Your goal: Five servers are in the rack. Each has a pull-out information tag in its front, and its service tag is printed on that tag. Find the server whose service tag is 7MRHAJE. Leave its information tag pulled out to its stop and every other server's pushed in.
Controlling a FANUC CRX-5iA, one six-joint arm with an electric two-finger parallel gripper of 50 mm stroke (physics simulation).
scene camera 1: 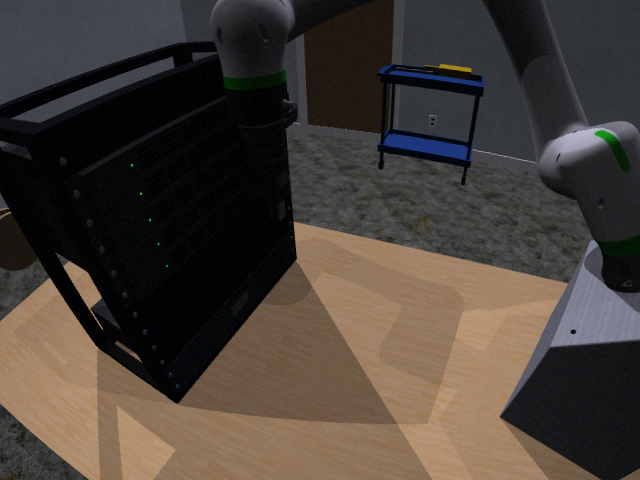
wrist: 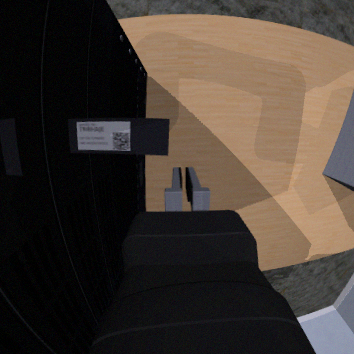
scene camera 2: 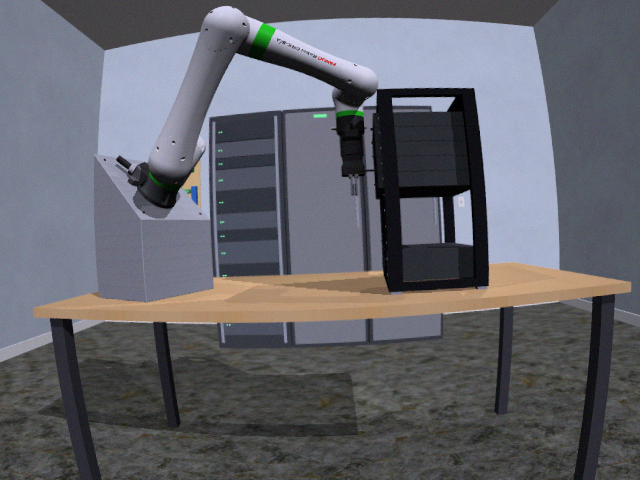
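Seen in the pictures: gripper, fingertip midpoint: (scene camera 1: 278,217) (wrist: 182,176) (scene camera 2: 354,194); arm's base, link origin: (scene camera 2: 156,194).
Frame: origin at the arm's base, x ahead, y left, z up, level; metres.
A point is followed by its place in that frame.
The rack (scene camera 1: 178,399) {x 0.836, y 0.132, z -0.317 m} (scene camera 2: 393,206) {x 0.688, y -0.345, z -0.092 m} holds the servers (scene camera 1: 155,206) {x 0.782, y 0.033, z 0.088 m} (scene camera 2: 429,149) {x 0.810, y -0.356, z 0.071 m}, their fronts very dark. One information tag (scene camera 2: 369,169) {x 0.677, y -0.200, z 0.029 m} (wrist: 103,136) {x 0.679, y -0.190, z 0.032 m} sticks well out of its server's front. Its white label faces the wrist camera; its small, slightly blurred print reads like 7MRHAJE. A neighbouring tag (wrist: 11,147) {x 0.694, y -0.196, z 0.077 m} shows as a dark tab at the left edge of the wrist view, apparently pushed in. The other tags are lost in the dark or hidden. My gripper (scene camera 1: 279,210) {x 0.647, y -0.131, z -0.039 m} (scene camera 2: 354,192) {x 0.647, y -0.131, z -0.039 m} (wrist: 182,176) {x 0.647, y -0.131, z -0.039 m} points down in front of the rack, beside the pulled-out tag and apart from it. It is shut to a narrow gap, with nothing between the fingers.
The rack stands on the wooden table (scene camera 1: 330,444) {x 0.519, y 0.169, z -0.334 m} (scene camera 2: 310,312) {x 0.425, y -0.444, z -0.341 m}. The robot's grey pedestal (scene camera 1: 573,392) {x 0.124, y 0.141, z -0.155 m} (scene camera 2: 175,258) {x 0.068, y -0.064, z -0.213 m} stands opposite the rack front. Tall cabinets (scene camera 2: 325,232) stand behind the table in scene camera 2. A blue cart (scene camera 1: 426,147) stands by the far wall.
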